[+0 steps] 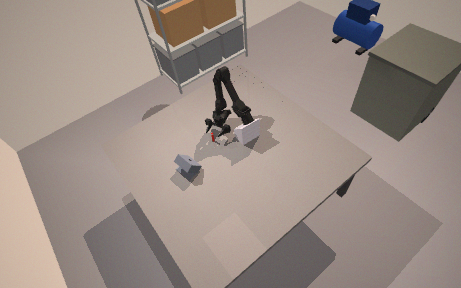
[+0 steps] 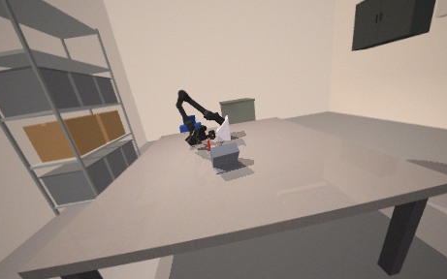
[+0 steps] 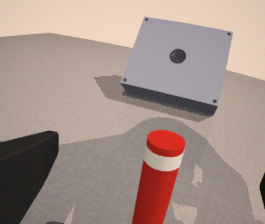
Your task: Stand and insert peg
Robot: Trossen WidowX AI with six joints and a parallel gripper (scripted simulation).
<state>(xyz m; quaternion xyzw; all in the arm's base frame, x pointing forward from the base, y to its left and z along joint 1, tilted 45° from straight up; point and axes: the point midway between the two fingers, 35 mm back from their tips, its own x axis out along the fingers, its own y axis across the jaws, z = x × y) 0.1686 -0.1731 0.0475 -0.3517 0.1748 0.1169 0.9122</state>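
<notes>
The red peg is 10 mm below my gripper tip. Also, from my gripper tip: grey sloped panel 250 mm ahead, 60 mm to the left, 10 mm below.
</notes>
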